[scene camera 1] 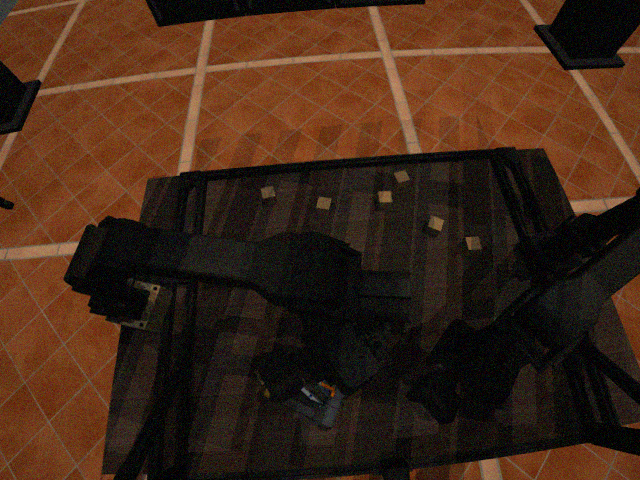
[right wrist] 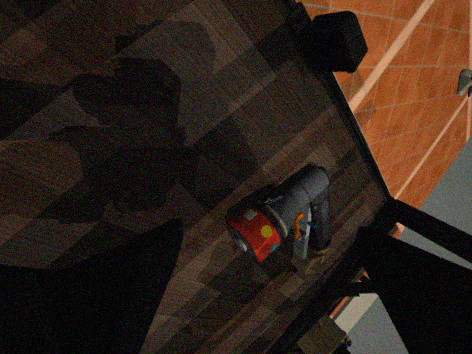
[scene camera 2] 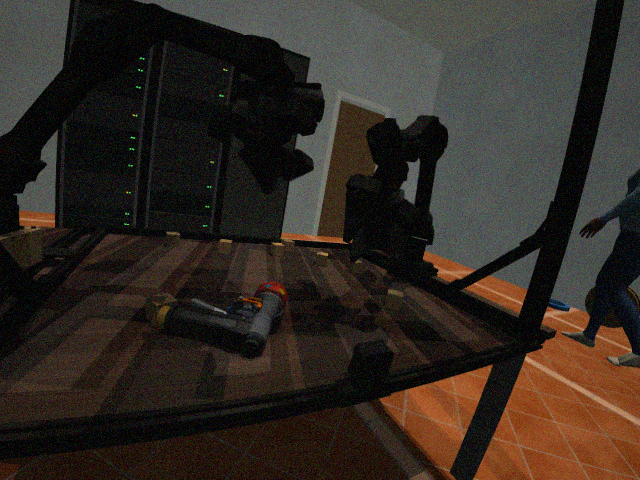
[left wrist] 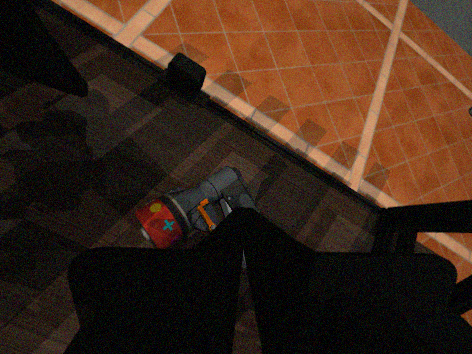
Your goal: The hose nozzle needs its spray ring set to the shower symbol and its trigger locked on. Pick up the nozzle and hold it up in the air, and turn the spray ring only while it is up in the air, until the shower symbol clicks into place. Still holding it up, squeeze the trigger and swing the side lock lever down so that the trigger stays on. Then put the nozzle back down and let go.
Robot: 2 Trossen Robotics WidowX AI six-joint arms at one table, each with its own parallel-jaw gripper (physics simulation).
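Frame: origin at the left arm's base, x ahead, y left, z up, level; millimetres.
Seen in the pictures: left gripper, fingertip midpoint: [scene camera 1: 330,383] [scene camera 2: 268,193] [left wrist: 242,215]; right gripper, fingertip midpoint: [scene camera 1: 417,380] [right wrist: 269,231] [scene camera 2: 349,252] [left wrist: 40,112]; left arm's base, link origin: [scene camera 1: 132,302]; right arm's base, link origin: [scene camera 1: 556,249] [scene camera 2: 412,259].
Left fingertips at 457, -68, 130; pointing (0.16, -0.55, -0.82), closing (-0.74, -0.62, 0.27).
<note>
Pixels of each thing's top centre, then the offset from my left fingertips to it, as dx, dy, dz. "*": a spot on its surface instead. Level surfaces: height alone.
- hose nozzle, surface spot: [right wrist: 300,192] [left wrist: 203,183] [scene camera 2: 269,319] [scene camera 1: 339,405] * +26, -44, -181
- orange lock lever, top centre: [left wrist: 206,216] [right wrist: 297,230] [scene camera 2: 250,300] [scene camera 1: 327,386] -5, -12, -166
- pale trigger, top centre: [left wrist: 240,232] [right wrist: 313,237] [scene camera 2: 218,303] [scene camera 1: 303,389] -51, -27, -170
- table, surface height: dz -213
- block, top centre: [scene camera 2: 162,298] [right wrist: 314,265] -138, -12, -179
The hose nozzle [scene camera 1: 330,410] [scene camera 2: 267,315] [left wrist: 202,195] [right wrist: 300,192] lies on its side on the table. Its red spray ring [scene camera 2: 272,290] [left wrist: 160,225] [right wrist: 255,235] shows a yellow dot and a teal cross in the left wrist view. The orange lock lever [scene camera 1: 327,387] [scene camera 2: 250,300] [left wrist: 205,215] [right wrist: 298,226] and pale trigger [scene camera 1: 311,395] [scene camera 2: 209,305] [right wrist: 303,242] show beside the grip. My left gripper [left wrist: 242,215] [scene camera 2: 273,175] is shut and empty, well above the nozzle. My right gripper [right wrist: 269,231] is open and empty, raised to the right of the nozzle in scene camera 1.
Several small wooden blocks, including one [scene camera 1: 324,203] and another [scene camera 1: 435,223], lie farther back on the table [scene camera 1: 222,434]. One block [scene camera 2: 159,302] is close to the nozzle's yellow-ringed grip end. Dark frame posts [scene camera 2: 560,206] rise at the table edges, and a black block [scene camera 2: 370,361] sits at the near edge.
</note>
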